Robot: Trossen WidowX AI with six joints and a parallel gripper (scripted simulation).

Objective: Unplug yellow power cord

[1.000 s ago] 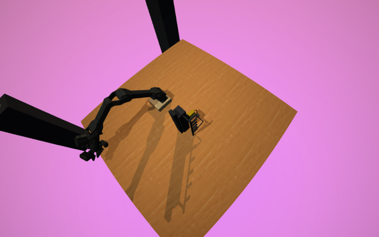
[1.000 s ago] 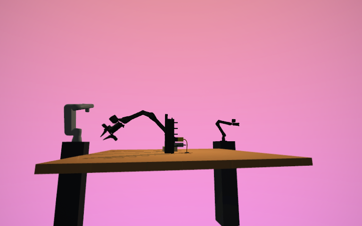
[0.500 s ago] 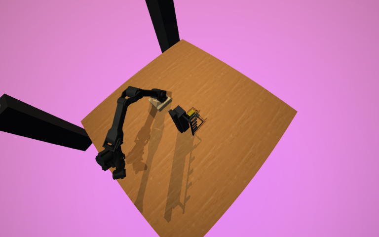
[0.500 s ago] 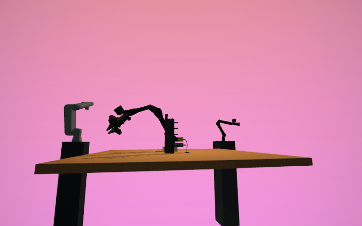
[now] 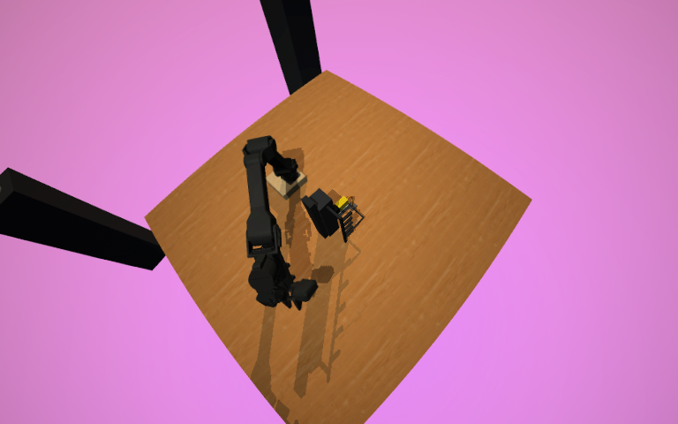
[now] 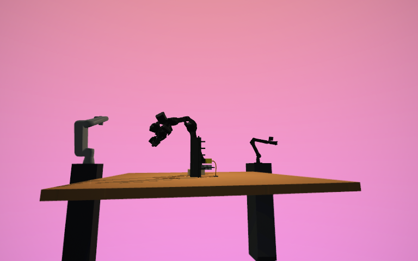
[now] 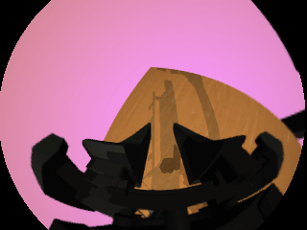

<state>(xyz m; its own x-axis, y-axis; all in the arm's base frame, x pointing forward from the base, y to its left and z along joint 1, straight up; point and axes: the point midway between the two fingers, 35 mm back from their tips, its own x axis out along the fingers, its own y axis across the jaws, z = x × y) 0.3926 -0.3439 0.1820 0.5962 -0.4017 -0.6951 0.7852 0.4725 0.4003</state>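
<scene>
Right now the yellow plug is 13 cm behind my gripper tip, 35 cm to the left of it and 8 cm below it.
</scene>
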